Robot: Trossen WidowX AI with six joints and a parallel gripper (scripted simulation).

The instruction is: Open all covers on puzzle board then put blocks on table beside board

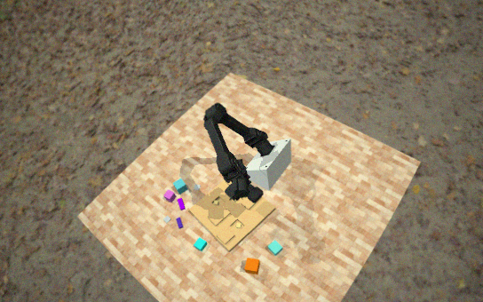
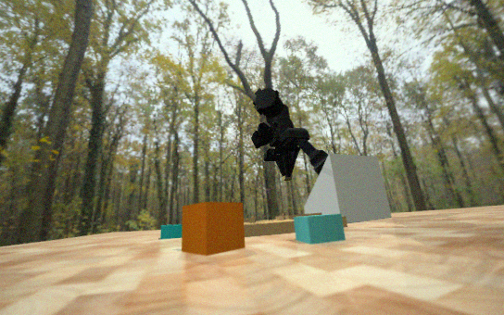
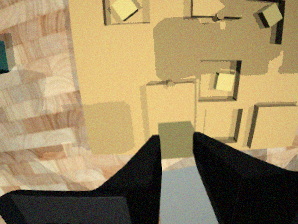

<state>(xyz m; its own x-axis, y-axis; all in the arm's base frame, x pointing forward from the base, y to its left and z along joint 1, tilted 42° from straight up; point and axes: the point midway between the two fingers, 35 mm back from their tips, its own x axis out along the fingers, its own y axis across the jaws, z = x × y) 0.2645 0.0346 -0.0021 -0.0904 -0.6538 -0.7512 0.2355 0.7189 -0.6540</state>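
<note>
Now: gripper tip 11 cm above the tan puzzle board, 7 cm to the left of it and 5 cm short of it. Round my gripper tip: orange cube 25 cm ahead, 17 cm to the left, 10 cm below; then teal block 21 cm to the left, 13 cm ahead, 11 cm below; then purple block 31 cm to the right, 14 cm ahead, 12 cm below.
</note>
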